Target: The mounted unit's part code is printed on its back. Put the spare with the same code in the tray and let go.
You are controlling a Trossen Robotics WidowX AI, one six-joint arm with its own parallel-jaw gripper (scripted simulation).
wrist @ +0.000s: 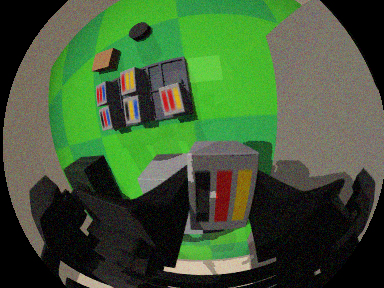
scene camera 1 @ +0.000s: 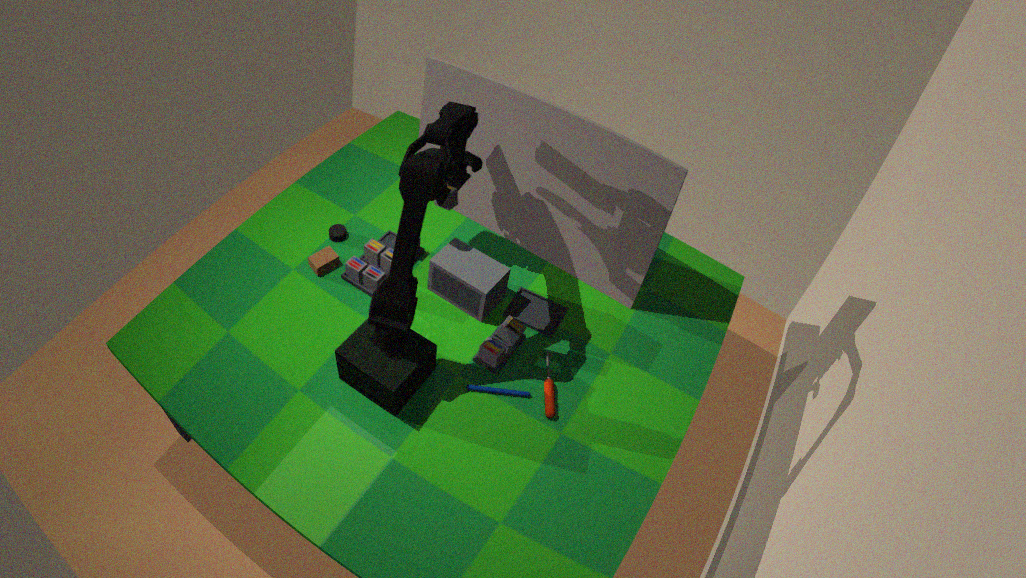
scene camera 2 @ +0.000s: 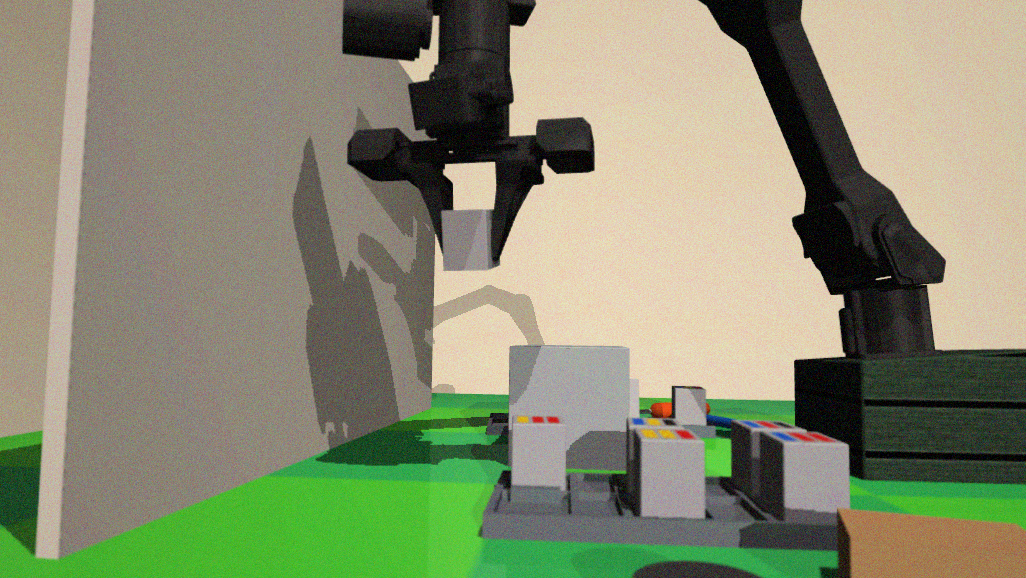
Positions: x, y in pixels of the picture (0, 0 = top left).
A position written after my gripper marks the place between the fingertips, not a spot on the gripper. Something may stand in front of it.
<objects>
My gripper (scene camera 2: 471, 260) carries a grey spare block (scene camera 2: 466, 234).
</objects>
